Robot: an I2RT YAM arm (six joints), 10 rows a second.
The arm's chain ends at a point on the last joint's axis. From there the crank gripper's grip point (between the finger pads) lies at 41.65 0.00 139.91 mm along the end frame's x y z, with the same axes.
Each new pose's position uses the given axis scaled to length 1; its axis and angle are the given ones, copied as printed.
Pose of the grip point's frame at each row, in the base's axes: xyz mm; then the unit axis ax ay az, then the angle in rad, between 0 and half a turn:
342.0, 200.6, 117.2, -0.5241, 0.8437, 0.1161, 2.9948
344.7, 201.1, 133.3, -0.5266, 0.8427, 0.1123, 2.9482
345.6, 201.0, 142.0, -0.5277, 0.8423, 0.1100, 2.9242
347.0, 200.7, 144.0, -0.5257, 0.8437, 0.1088, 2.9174
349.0, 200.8, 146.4, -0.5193, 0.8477, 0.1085, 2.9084
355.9, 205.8, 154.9, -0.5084, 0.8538, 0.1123, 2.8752
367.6, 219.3, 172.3, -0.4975, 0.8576, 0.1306, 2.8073
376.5, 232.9, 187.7, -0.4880, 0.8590, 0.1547, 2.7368
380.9, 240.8, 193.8, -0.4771, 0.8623, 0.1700, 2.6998
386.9, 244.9, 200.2, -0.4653, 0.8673, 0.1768, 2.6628
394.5, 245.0, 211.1, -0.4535, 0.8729, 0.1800, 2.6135
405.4, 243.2, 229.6, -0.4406, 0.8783, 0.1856, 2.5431
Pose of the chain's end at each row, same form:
360.1, 198.5, 262.0, -0.5241, 0.8437, 0.1161, 2.9948
356.4, 196.4, 278.7, -0.5266, 0.8427, 0.1123, 2.9482
354.0, 195.1, 287.6, -0.5277, 0.8423, 0.1100, 2.9242
354.4, 194.5, 289.7, -0.5257, 0.8437, 0.1088, 2.9174
355.5, 193.8, 292.1, -0.5193, 0.8477, 0.1085, 2.9084
359.2, 195.0, 300.4, -0.5084, 0.8538, 0.1123, 2.8752
365.2, 198.8, 316.8, -0.4975, 0.8576, 0.1306, 2.8073
368.7, 201.3, 330.0, -0.4880, 0.8590, 0.1547, 2.7368
370.5, 202.8, 334.4, -0.4771, 0.8623, 0.1700, 2.6998
372.7, 202.7, 339.2, -0.4653, 0.8673, 0.1768, 2.6628
374.3, 199.0, 348.2, -0.4535, 0.8729, 0.1800, 2.6135
376.7, 191.9, 363.2, -0.4406, 0.8783, 0.1856, 2.5431

